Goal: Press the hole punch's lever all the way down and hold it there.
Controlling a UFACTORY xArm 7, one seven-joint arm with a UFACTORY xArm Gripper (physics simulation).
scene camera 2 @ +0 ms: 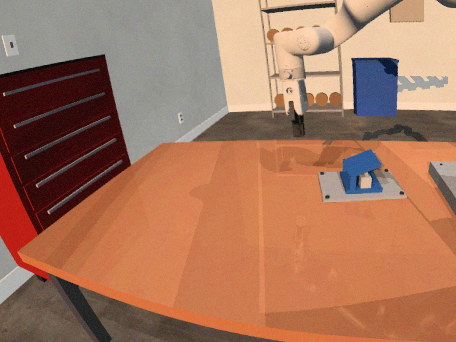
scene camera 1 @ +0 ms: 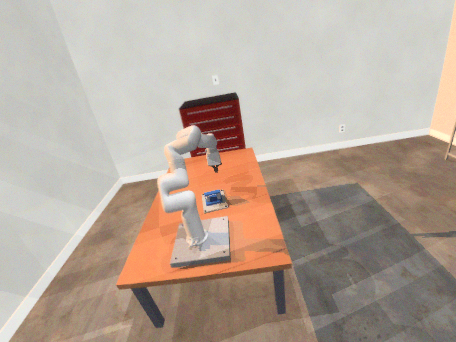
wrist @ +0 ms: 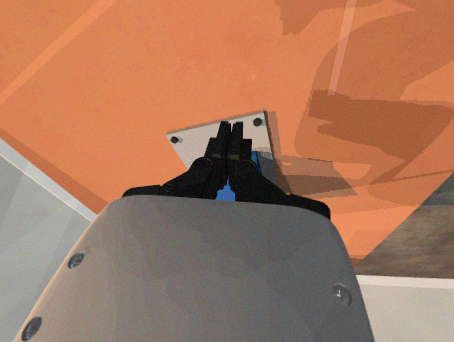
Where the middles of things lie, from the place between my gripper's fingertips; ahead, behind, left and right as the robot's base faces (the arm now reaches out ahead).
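Light grey plate [scene camera 2: 332, 189]: 19 cm behind my hand, 2 cm to the left of it, 13 cm below it. Blue hole punch [scene camera 2: 357, 176]: 2 cm to the left of my hand, 19 cm behind it, 9 cm below it.
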